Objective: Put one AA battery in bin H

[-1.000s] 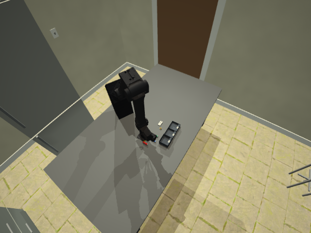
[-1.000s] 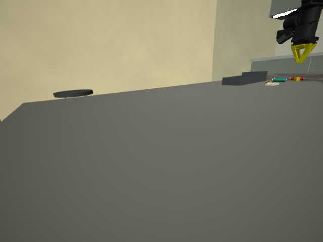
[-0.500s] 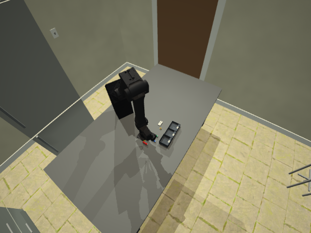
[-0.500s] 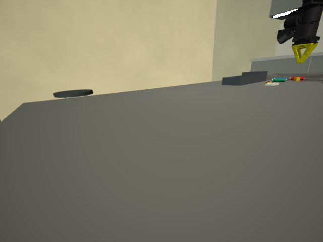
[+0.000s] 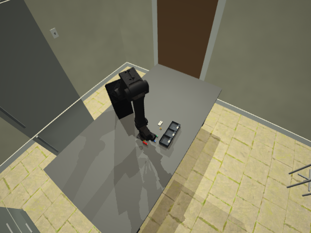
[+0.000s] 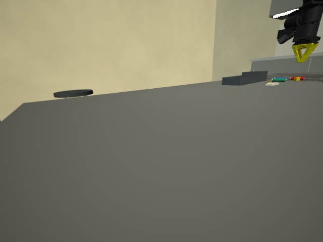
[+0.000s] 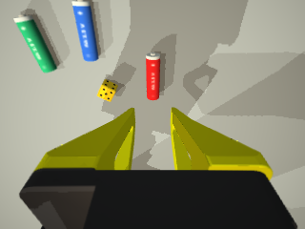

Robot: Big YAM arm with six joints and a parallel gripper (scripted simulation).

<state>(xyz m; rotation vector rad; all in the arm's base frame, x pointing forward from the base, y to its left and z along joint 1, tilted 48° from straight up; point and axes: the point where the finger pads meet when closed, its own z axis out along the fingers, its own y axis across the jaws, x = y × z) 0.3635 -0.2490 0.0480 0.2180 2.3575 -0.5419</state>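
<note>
My gripper is now 80 mm above the red AA battery. Round my hand: blue battery (80 mm below, 60 mm ahead, 40 mm to the left); yellow die (80 mm below, 50 mm to the left); green battery (90 mm to the left, 80 mm below, 70 mm ahead).
</note>
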